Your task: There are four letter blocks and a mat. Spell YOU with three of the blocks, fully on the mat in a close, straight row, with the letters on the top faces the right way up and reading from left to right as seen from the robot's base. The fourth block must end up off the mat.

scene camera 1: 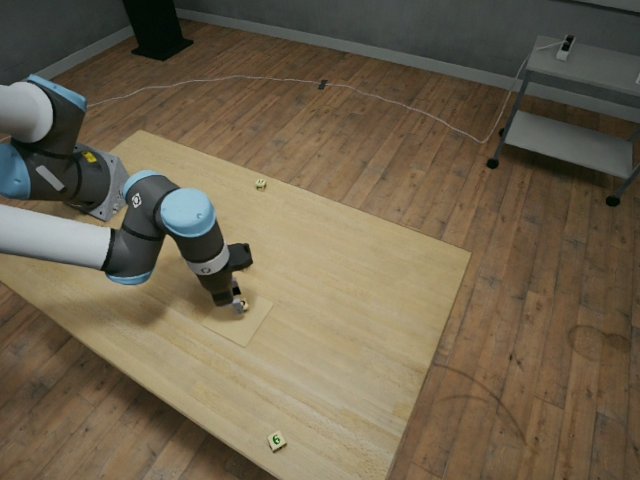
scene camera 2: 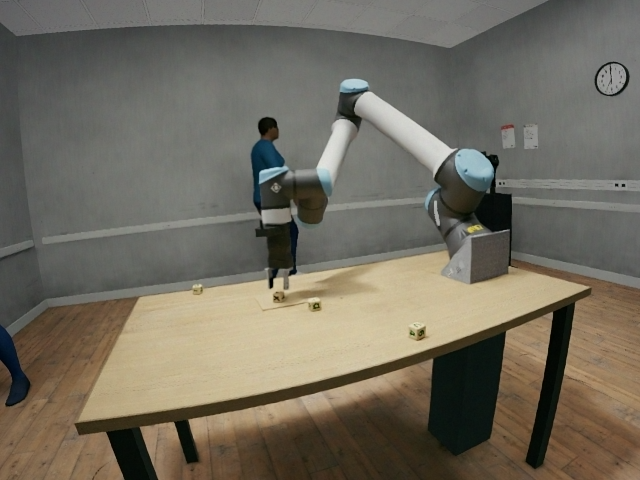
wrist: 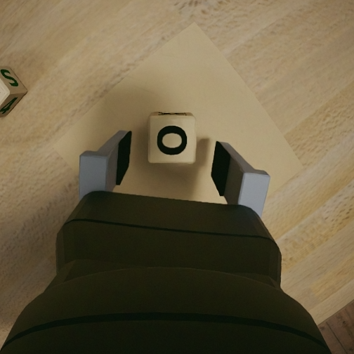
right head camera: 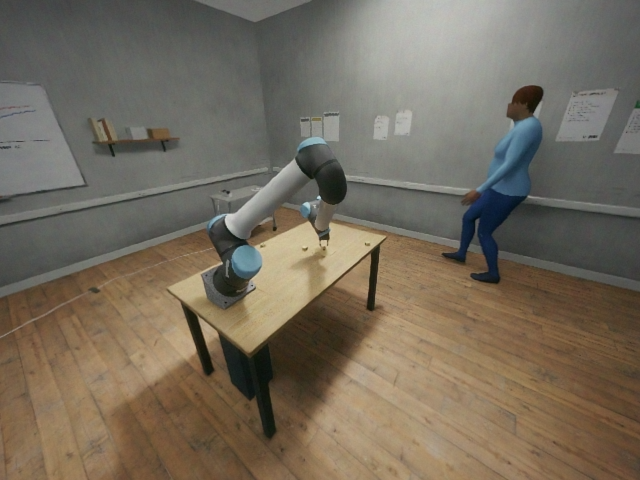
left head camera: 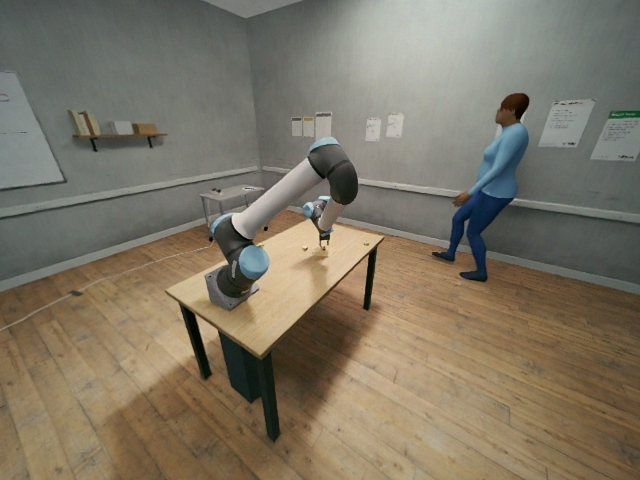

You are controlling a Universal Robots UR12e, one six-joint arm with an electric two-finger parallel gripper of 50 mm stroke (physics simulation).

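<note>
My gripper (wrist: 171, 153) (scene camera 2: 278, 283) (scene camera 1: 237, 296) is open, just above a block with a black O on top (wrist: 155, 155) (scene camera 2: 278, 297) (scene camera 1: 245, 303). The O block stands between and below the fingers, its sides square to them, on the thin pale mat (wrist: 200, 60) (scene camera 1: 242, 335) (scene camera 2: 266, 305). A second block (scene camera 2: 314, 304) (wrist: 11, 92) stands off the mat, its top letter unreadable; the arm mostly hides it in scene camera 1. A third block (scene camera 1: 260, 184) (scene camera 2: 417, 331) stands near a long table edge, top letter unclear. A block with a green 6 on top (scene camera 1: 276, 440) (scene camera 2: 197, 289) stands near the opposite edge.
The wooden table (scene camera 1: 361, 289) (scene camera 2: 206, 356) carries the robot base (scene camera 2: 483, 258) at one end. A grey trolley (scene camera 1: 578, 62) stands on the floor past the table. A person (left head camera: 504, 155) (right head camera: 516, 155) stands beyond the table, and another person (scene camera 2: 266, 155) shows behind the arm.
</note>
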